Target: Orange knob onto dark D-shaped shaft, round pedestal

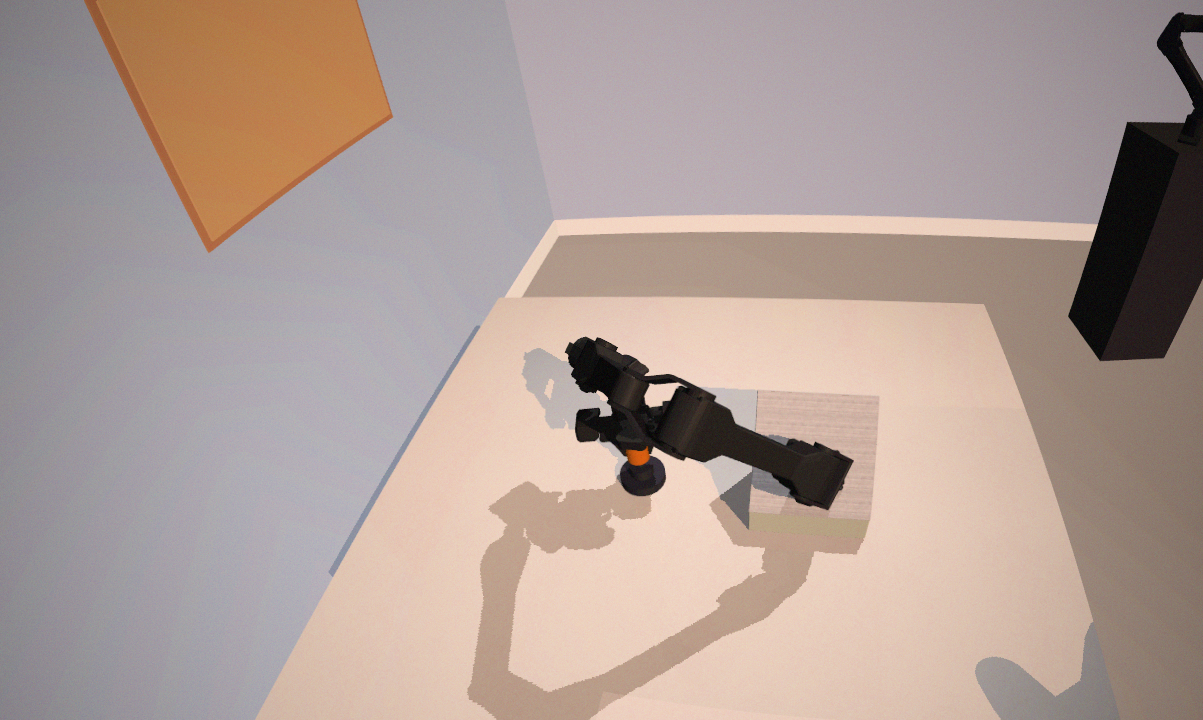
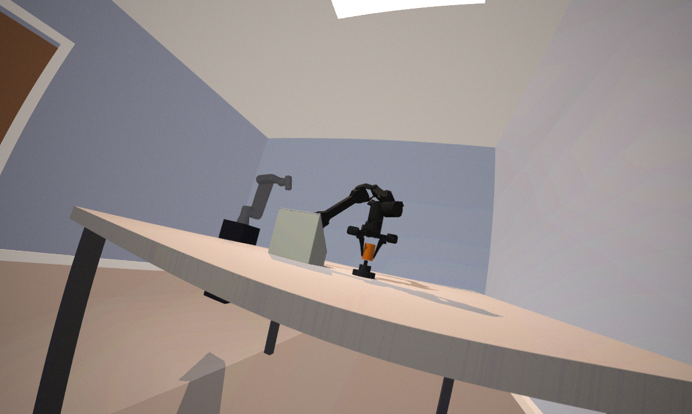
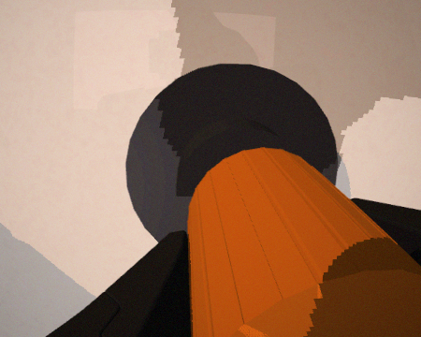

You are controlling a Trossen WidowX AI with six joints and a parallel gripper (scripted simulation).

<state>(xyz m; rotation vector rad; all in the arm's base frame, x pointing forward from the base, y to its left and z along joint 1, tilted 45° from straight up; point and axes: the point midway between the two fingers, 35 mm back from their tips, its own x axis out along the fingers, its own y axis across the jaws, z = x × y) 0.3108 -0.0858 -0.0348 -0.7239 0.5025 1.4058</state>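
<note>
Right now my gripper tip is 2 cm below the orange knob. Round my gripper tip: pedestal: 4 cm below.
</note>
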